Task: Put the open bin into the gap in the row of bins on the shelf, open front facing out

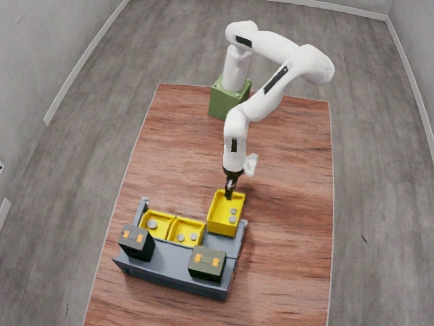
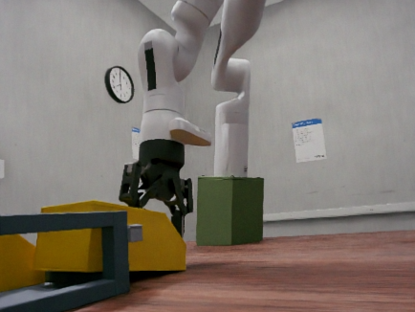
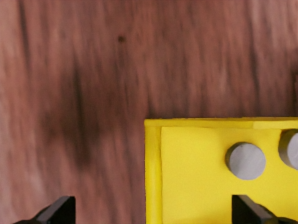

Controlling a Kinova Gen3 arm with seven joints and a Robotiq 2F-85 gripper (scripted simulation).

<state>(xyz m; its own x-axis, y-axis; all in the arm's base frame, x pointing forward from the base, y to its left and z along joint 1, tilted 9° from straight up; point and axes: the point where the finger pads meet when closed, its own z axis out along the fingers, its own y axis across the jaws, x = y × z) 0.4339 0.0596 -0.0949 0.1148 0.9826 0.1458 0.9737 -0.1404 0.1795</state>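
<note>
The grey disc part is 11 cm ahead of my hand, 3 cm below it and 2 cm to the left of it. The rest, counted from my hand: grey shelf (25 cm ahead, 14 cm to the right, 1 cm above).
</note>
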